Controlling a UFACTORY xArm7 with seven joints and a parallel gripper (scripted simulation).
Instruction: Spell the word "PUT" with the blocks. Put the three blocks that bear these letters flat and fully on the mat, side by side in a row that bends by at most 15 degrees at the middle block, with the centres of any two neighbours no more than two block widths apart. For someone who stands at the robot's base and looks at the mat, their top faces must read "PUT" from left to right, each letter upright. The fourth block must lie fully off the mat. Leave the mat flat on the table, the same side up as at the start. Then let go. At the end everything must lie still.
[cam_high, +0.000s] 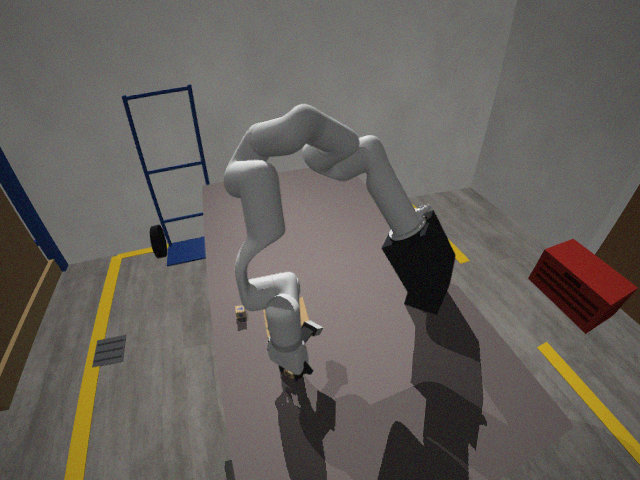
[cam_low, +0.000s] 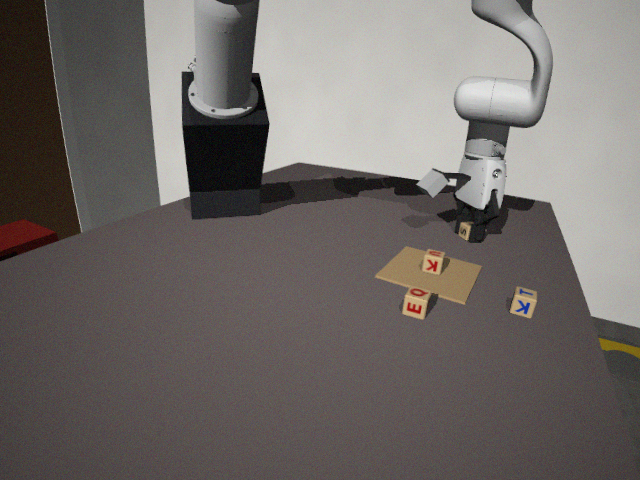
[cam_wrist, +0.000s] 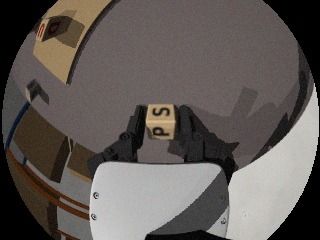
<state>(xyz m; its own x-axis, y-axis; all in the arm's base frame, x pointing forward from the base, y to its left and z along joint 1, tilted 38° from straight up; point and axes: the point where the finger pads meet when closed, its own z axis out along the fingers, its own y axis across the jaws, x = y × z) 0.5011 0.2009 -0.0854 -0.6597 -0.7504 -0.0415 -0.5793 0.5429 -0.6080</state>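
Right now the tan mat is 20 cm to the right of my hand, 3 cm behind it and 2 cm below it.
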